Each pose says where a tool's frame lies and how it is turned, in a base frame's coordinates. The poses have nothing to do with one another.
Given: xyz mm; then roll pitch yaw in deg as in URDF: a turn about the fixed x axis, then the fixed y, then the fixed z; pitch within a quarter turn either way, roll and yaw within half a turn.
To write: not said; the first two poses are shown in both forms.
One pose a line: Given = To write
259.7 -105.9 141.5 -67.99 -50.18 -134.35 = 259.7 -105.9 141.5 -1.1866 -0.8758 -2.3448
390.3 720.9 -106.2 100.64 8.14 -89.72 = 390.3 720.9 -106.2 1.7565 0.1421 -1.5659
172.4 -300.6 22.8 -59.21 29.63 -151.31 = 172.4 -300.6 22.8 -1.0334 0.5171 -2.6409
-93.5 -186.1 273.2 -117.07 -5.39 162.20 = -93.5 -186.1 273.2 -2.0433 -0.0941 2.8309
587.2 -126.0 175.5 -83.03 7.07 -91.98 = 587.2 -126.0 175.5 -1.4491 0.1234 -1.6054
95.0 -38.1 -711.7 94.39 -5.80 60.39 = 95.0 -38.1 -711.7 1.6474 -0.1012 1.0540
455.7 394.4 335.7 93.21 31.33 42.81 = 455.7 394.4 335.7 1.6268 0.5468 0.7472
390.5 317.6 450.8 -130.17 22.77 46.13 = 390.5 317.6 450.8 -2.2719 0.3974 0.8051
